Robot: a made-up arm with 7 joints. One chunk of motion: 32 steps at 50 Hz.
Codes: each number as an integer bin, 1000 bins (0 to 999) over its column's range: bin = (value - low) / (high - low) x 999, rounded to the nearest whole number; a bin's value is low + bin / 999 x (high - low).
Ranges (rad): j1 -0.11..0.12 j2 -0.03..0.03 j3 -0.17..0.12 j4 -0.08..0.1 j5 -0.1..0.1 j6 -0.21..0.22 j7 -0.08..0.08
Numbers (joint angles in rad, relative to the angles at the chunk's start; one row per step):
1: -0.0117 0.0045 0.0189 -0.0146 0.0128 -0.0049 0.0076
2: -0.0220 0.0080 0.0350 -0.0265 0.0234 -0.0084 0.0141
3: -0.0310 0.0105 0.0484 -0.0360 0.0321 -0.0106 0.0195
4: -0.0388 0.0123 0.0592 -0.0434 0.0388 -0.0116 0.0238
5: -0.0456 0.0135 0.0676 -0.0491 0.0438 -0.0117 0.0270
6: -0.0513 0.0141 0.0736 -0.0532 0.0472 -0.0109 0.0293
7: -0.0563 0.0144 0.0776 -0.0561 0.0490 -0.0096 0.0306
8: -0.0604 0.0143 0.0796 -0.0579 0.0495 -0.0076 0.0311
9: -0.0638 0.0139 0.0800 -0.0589 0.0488 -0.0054 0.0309
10: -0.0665 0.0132 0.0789 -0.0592 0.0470 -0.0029 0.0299
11: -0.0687 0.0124 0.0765 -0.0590 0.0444 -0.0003 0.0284
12: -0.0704 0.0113 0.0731 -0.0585 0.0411 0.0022 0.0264
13: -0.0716 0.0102 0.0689 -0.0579 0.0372 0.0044 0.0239
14: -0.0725 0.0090 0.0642 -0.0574 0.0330 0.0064 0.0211
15: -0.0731 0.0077 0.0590 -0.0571 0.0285 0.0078 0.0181
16: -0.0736 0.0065 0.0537 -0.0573 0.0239 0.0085 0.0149
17: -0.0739 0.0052 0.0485 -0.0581 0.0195 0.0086 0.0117
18: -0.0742 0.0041 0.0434 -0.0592 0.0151 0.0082 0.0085
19: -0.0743 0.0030 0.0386 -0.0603 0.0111 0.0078 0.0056
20: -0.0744 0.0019 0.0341 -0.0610 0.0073 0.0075 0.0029
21: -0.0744 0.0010 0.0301 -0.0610 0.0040 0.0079 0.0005
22: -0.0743 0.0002 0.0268 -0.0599 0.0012 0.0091 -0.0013
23: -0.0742 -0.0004 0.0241 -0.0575 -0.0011 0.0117 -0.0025
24: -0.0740 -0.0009 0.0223 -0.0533 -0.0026 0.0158 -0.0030
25: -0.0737 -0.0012 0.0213 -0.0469 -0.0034 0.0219 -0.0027
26: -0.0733 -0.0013 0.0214 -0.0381 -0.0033 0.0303 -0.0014
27: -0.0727 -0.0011 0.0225 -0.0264 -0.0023 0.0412 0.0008
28: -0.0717 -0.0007 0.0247 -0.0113 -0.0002 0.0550 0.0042
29: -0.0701 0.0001 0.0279 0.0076 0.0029 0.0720 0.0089
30: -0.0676 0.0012 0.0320 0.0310 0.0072 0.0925 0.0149
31: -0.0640 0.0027 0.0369 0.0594 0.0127 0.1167 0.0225
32: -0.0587 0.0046 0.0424 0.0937 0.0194 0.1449 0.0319
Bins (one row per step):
1: 427 574 651 363 563 476 547
2: 382 633 706 297 616 468 588
3: 343 674 752 244 660 463 621
4: 309 704 790 203 693 461 648
5: 280 724 818 171 718 461 668
6: 255 734 839 149 735 463 682
7: 233 739 853 133 744 466 691
8: 215 738 860 123 747 470 694
9: 201 731 861 117 743 475 692
10: 189 719 857 115 734 481 686
11: 179 706 849 117 721 487 677
12: 172 688 837 119 705 493 664
13: 167 669 823 123 685 498 649
14: 163 649 807 125 664 503 631
15: 160 628 789 127 642 506 613
16: 158 608 771 126 619 508 593
17: 157 586 753 122 597 508 573
18: 155 568 735 115 575 507 553
19: 155 549 719 109 555 506 534
20: 155 531 703 105 536 505 518
21: 155 516 689 105 519 506 503
22: 155 503 678 112 505 509 491
23: 155 493 669 125 494 515 484
24: 156 485 662 148 487 525 481
25: 158 480 659 184 483 539 483
26: 159 478 659 233 483 558 491
27: 162 481 663 297 488 584 504
28: 166 488 671 381 499 616 526
29: 173 501 682 486 514 655 555
30: 184 519 696 616 535 703 593
31: 200 544 713 774 563 759 640
32: 223 576 732 964 596 825 699

